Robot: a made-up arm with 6 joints.
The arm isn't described. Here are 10 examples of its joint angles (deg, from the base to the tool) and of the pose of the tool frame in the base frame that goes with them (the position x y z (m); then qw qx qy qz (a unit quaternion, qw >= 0)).
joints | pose
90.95 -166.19 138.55 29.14 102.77 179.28 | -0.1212 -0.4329 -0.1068 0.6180 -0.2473 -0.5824 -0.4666
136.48 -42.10 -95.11 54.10 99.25 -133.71 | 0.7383 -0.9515 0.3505 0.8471 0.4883 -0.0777 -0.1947
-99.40 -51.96 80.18 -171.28 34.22 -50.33 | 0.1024 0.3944 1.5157 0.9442 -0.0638 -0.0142 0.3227
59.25 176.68 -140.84 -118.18 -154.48 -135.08 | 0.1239 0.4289 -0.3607 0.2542 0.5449 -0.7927 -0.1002
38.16 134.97 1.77 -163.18 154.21 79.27 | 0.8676 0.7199 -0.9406 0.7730 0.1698 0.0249 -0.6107
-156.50 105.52 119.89 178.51 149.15 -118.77 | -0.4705 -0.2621 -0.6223 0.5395 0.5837 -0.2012 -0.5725
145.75 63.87 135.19 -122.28 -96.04 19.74 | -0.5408 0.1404 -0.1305 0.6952 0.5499 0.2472 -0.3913
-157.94 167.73 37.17 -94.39 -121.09 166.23 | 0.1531 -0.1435 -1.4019 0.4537 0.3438 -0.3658 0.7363
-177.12 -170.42 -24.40 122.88 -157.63 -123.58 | 0.0373 0.0036 -1.3983 0.8264 -0.2642 0.0980 -0.4875
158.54 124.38 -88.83 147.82 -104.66 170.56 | -1.1946 0.5059 0.0780 0.3071 -0.8821 0.2509 0.2543
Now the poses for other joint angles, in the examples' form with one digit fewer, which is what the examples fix.
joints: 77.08 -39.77 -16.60 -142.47 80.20 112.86
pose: -0.248 -1.296 1.162 0.322 0.858 -0.207 0.344
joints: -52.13 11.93 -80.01 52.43 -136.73 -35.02
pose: -0.283 0.302 1.208 0.112 0.116 -0.904 0.397
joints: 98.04 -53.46 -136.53 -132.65 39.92 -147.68
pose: 0.101 -0.527 -0.170 0.256 -0.125 0.908 0.307
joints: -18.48 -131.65 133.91 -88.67 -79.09 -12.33
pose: -0.576 0.415 0.265 0.400 -0.479 -0.419 -0.660
